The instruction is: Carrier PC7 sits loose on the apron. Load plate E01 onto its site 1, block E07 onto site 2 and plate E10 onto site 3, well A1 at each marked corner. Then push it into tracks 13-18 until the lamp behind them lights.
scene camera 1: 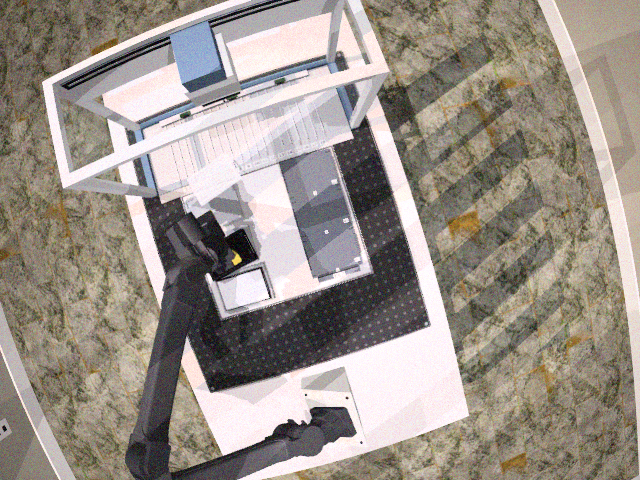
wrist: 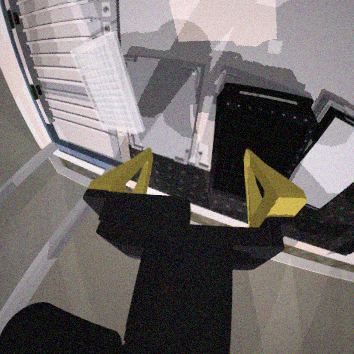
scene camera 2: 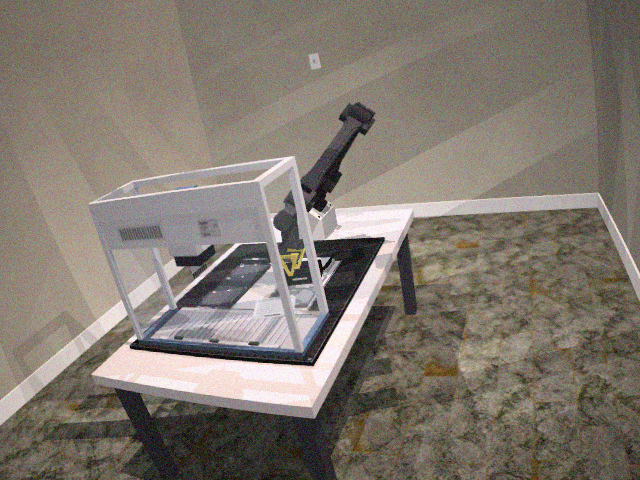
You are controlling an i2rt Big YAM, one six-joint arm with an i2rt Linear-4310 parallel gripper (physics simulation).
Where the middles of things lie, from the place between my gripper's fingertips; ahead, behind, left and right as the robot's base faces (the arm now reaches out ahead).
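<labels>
My hand's 14 cm short of the well plate [scene camera 1: 217,176], and it's 3 cm to the left of the plate and 5 cm above it. There's a grey carrier [scene camera 1: 320,211] too, and that one's 26 cm to the right of my hand, 4 cm behind it and 5 cm below it.
</labels>
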